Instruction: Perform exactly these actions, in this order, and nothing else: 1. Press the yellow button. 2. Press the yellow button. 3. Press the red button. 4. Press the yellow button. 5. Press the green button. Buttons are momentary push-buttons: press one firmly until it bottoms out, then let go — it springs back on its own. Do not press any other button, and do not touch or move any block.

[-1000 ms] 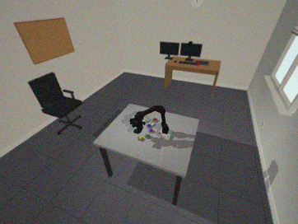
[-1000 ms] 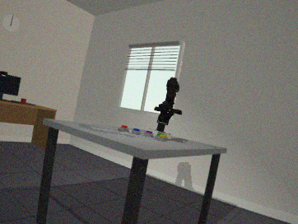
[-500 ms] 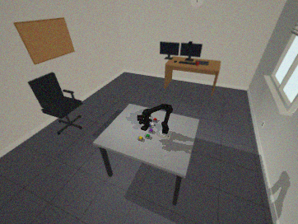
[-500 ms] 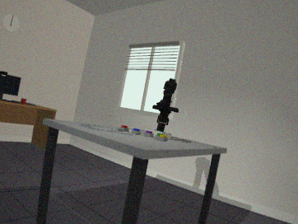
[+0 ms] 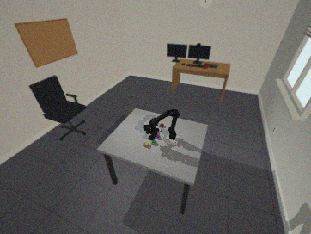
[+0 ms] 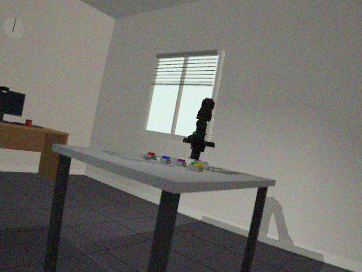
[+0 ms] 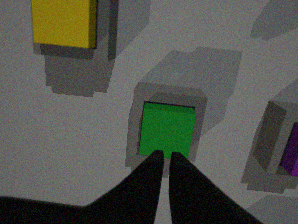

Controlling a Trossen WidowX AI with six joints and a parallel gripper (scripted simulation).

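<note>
The green button lies 40 mm below my gripper tip. Round my gripper tip: purple button (100 mm to the right, 40 mm below, 10 mm behind); then blue button (180 mm to the right, 40 mm below, 40 mm ahead); then yellow button (70 mm ahead, 60 mm to the left, 40 mm below).
</note>
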